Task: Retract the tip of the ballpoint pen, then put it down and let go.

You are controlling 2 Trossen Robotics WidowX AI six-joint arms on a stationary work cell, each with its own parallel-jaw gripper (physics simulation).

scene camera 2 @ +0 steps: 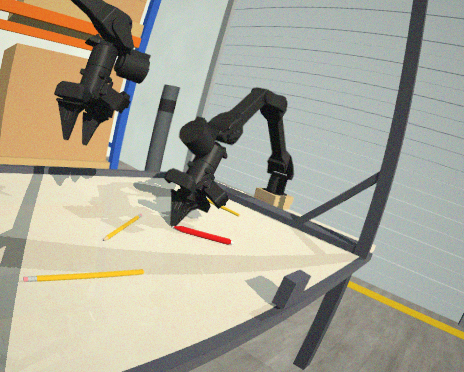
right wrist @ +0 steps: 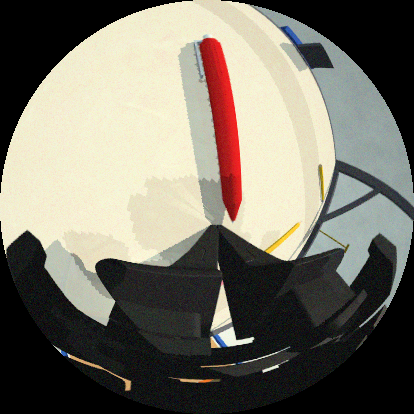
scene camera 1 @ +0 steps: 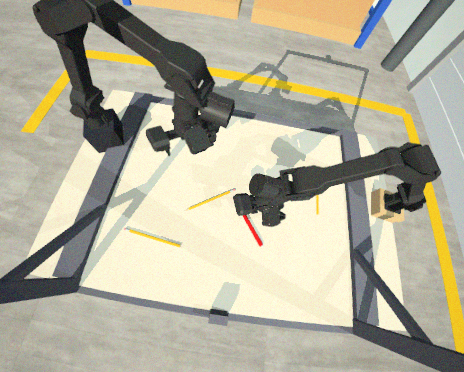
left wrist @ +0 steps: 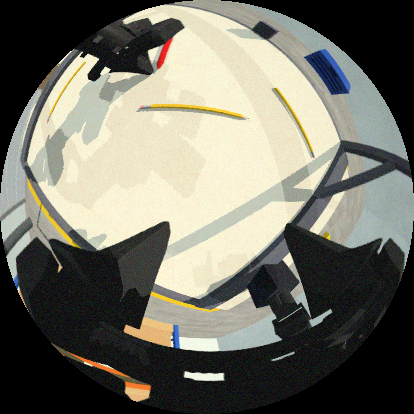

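Where they show: left gripper, fingertip midpoint: (scene camera 2: 75, 142) (scene camera 1: 183, 150) (left wrist: 230, 228); right gripper, fingertip midpoint: (scene camera 2: 172, 226) (right wrist: 214, 230) (left wrist: 151, 72); left arm's base at its link origin: (scene camera 1: 98, 121) (left wrist: 278, 295); right arm's base at its link origin: (scene camera 2: 275, 192) (scene camera 1: 392, 203).
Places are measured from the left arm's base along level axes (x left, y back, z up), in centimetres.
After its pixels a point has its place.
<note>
The red ballpoint pen (scene camera 1: 253, 231) @(x -47.4, y -42.1, z -9.4 cm) (scene camera 2: 204, 235) @(x -46.9, y -41.6, z -9.8 cm) (left wrist: 164, 54) @(x -44.1, y -41.0, z -9.7 cm) (right wrist: 226, 125) @(x -46.0, y -42.3, z -9.5 cm) lies flat on the pale table top. In the right wrist view its silver clip and small end button are at the far end, and its pointed end faces my right gripper; no separate metal point can be made out. My right gripper (scene camera 2: 173, 225) @(x -39.2, y -41.7, z -10.5 cm) (left wrist: 151, 72) @(x -39.2, y -41.7, z -10.5 cm) (right wrist: 214, 230) @(x -39.2, y -41.7, z -10.5 cm) is shut and empty, its fingertips low over the table close to the pen's pointed end. Whether they touch it is unclear. My left gripper (scene camera 2: 76, 141) @(x -20.9, y -26.0, z 4.2 cm) (left wrist: 230, 228) @(x -20.9, y -26.0, z 4.2 cm) is wide open and empty, high above the table, away from the pen.
One yellow pencil (scene camera 1: 212, 199) @(x -33.2, y -31.9, z -10.0 cm) (scene camera 2: 122, 228) @(x -33.6, y -29.8, z -10.2 cm) (left wrist: 195, 109) @(x -32.7, y -31.2, z -10.1 cm) lies left of the pen in scene camera 1, another (scene camera 1: 153, 237) @(x -41.0, y -10.9, z -10.0 cm) (scene camera 2: 85, 275) @(x -40.8, y -9.9, z -10.0 cm) farther left, and a third (scene camera 1: 317, 204) @(x -44.4, y -68.2, z -10.1 cm) right of my right gripper. A dark frame bar (scene camera 1: 150, 301) @(x -58.9, y -7.0, z -10.6 cm) borders the table, with a small block (scene camera 1: 218, 316) @(x -66.9, y -25.0, z -5.0 cm) on it.
</note>
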